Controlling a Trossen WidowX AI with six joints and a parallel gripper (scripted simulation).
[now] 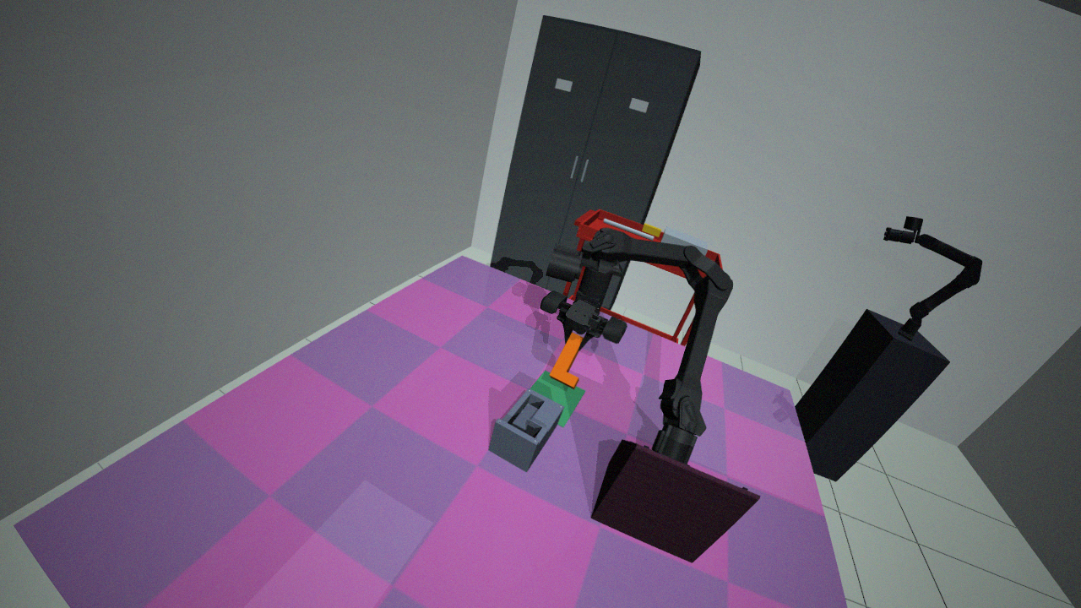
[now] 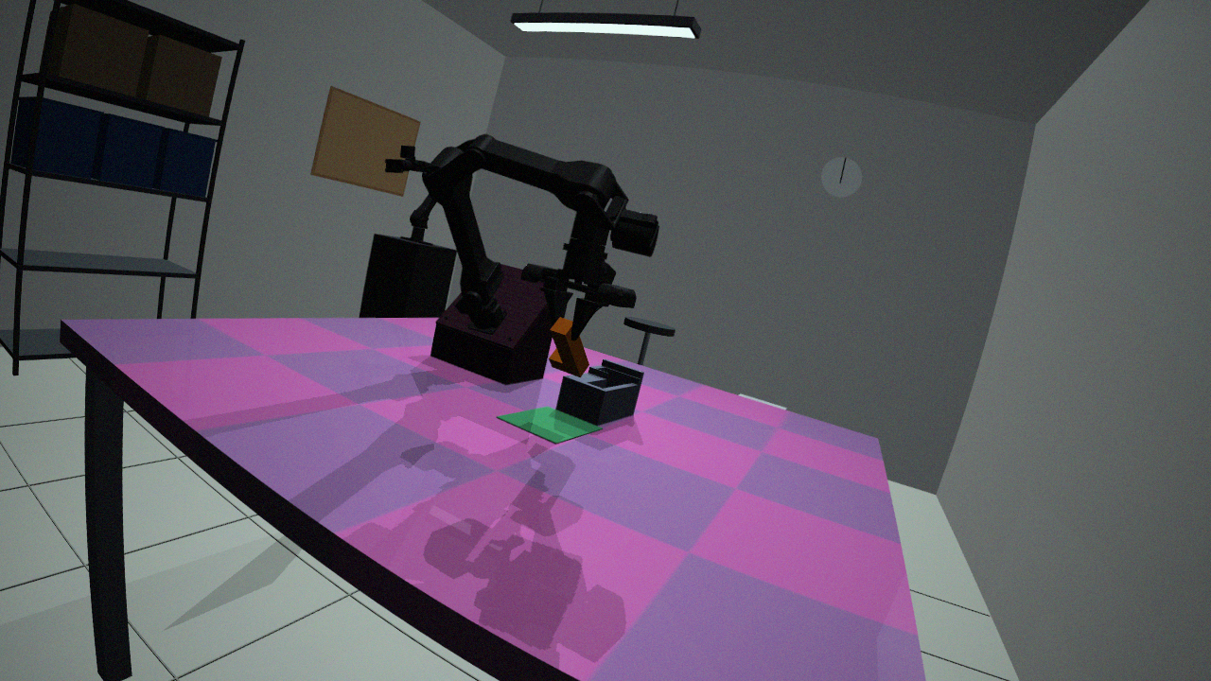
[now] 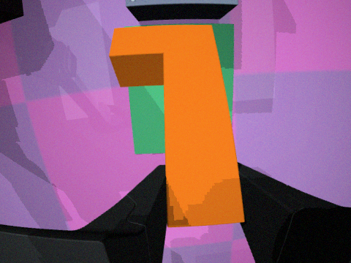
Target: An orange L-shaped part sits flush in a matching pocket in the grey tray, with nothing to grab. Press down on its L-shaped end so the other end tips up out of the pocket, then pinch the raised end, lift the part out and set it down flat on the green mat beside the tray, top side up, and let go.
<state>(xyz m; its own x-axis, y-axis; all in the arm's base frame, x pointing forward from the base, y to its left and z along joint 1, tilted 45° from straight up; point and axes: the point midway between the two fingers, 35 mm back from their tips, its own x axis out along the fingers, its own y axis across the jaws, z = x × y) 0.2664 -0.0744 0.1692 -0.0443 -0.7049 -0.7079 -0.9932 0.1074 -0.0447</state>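
Right now my gripper tip is 2 cm to the right of the green mat and 16 cm above it. From my gripper tip the other things lie so: orange L-shaped part (1 cm behind, 4 cm to the left, 3 cm below).
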